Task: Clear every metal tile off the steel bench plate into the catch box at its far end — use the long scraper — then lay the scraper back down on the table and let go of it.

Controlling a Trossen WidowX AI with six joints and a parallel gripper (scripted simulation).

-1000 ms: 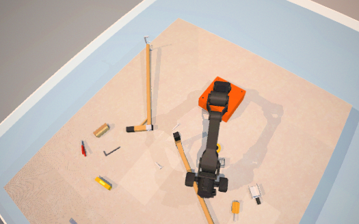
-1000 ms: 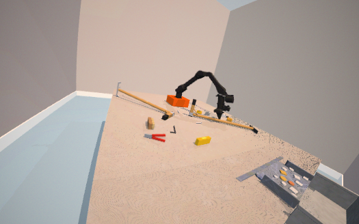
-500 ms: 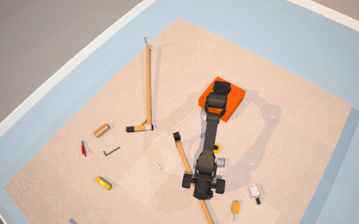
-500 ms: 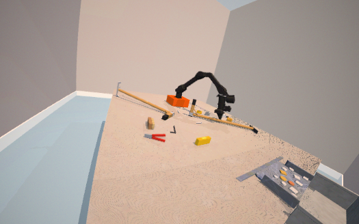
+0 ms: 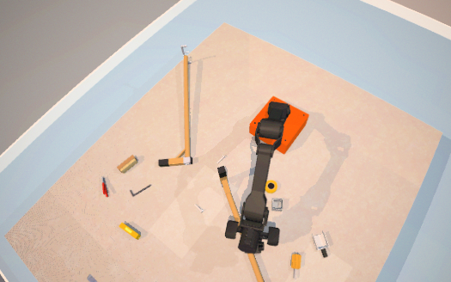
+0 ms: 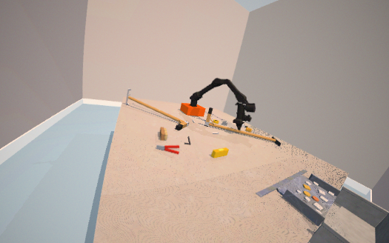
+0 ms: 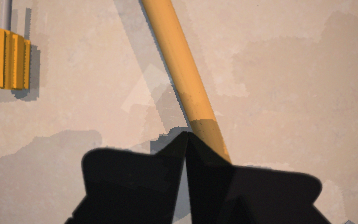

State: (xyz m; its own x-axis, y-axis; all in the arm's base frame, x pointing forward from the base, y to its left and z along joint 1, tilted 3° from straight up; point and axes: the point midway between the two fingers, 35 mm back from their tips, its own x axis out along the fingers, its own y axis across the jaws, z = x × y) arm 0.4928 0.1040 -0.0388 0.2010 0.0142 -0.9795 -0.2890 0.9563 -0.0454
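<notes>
Right now the long scraper is 20 mm ahead of my gripper tip and 40 mm above it. Also, from my gripper tip: orange screwdriver 180 mm to the left; then metal box 170 mm behind, 30 mm to the left, 10 mm below; then yellow tape roll 240 mm behind, 20 mm to the right, 10 mm below.
</notes>
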